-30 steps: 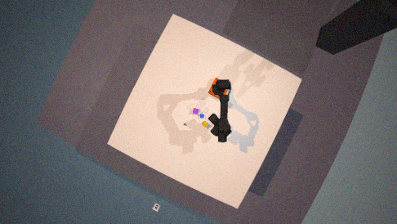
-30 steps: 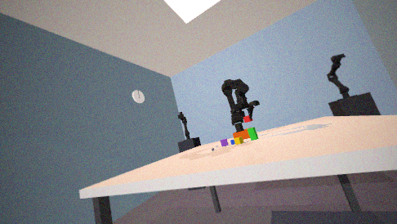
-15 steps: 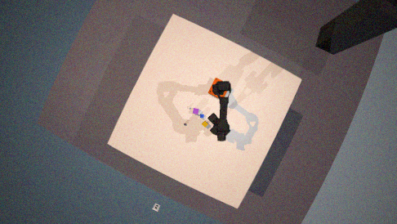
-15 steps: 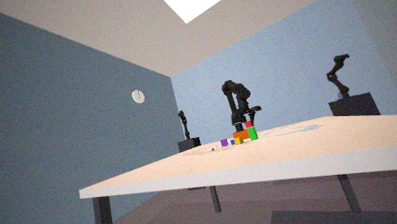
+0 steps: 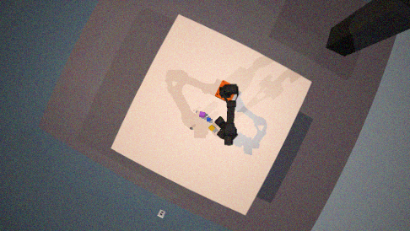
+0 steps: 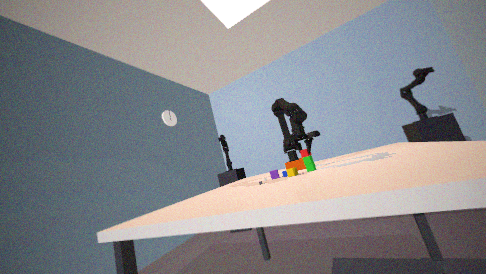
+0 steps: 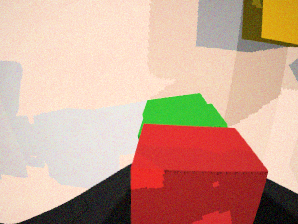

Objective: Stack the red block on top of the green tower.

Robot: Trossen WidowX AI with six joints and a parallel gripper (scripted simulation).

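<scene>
Right now the red block is 1 cm above my gripper tip. The rest, counted from my gripper tip: yellow block: 9 cm to the right, 7 cm below, 4 cm ahead; then blue block: 13 cm to the right, 7 cm below, 1 cm behind; then purple block: 20 cm to the right, 7 cm below, 3 cm behind.
</scene>
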